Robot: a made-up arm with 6 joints. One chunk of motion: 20 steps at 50 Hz.
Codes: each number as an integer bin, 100 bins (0 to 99) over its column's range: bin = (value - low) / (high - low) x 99, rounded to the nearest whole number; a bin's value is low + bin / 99 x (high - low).
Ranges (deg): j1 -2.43..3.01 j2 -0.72..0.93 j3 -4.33..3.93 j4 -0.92..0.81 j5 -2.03..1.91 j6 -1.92..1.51
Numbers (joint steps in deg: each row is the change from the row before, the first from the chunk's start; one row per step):
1: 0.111 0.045 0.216 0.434 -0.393 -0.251
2: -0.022 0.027 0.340 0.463 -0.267 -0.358
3: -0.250 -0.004 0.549 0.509 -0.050 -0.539
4: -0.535 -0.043 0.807 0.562 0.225 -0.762
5: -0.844 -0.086 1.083 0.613 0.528 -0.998
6: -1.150 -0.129 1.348 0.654 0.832 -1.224
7: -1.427 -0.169 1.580 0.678 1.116 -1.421
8: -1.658 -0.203 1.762 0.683 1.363 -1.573
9: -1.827 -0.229 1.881 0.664 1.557 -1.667
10: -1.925 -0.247 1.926 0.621 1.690 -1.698
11: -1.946 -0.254 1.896 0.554 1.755 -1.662
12: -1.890 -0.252 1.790 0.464 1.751 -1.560
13: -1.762 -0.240 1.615 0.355 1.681 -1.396
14: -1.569 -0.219 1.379 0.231 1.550 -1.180
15: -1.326 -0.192 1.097 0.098 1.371 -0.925
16: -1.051 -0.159 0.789 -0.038 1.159 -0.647
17: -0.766 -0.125 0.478 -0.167 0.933 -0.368
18: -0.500 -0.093 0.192 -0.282 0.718 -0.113
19: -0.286 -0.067 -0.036 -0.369 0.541 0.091
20: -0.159 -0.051 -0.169 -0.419 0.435 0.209
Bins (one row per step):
1: 46 46 54 77 41 48
2: 44 45 56 79 44 45
3: 40 43 58 82 50 40
4: 34 41 62 85 57 33
5: 29 38 65 88 64 27
6: 23 35 68 90 72 20
7: 18 33 71 91 79 14
8: 14 31 73 92 85 10
9: 11 29 74 91 90 7
10: 9 28 75 88 93 6
11: 9 28 75 84 95 7
12: 10 28 73 79 95 10
13: 12 29 71 73 93 15
14: 16 30 68 66 90 21
15: 20 32 65 58 85 29
16: 25 34 61 50 80 37
17: 30 36 58 43 74 45
18: 35 38 54 37 69 52
19: 39 39 51 32 65 58
20: 41 40 50 29 62 61

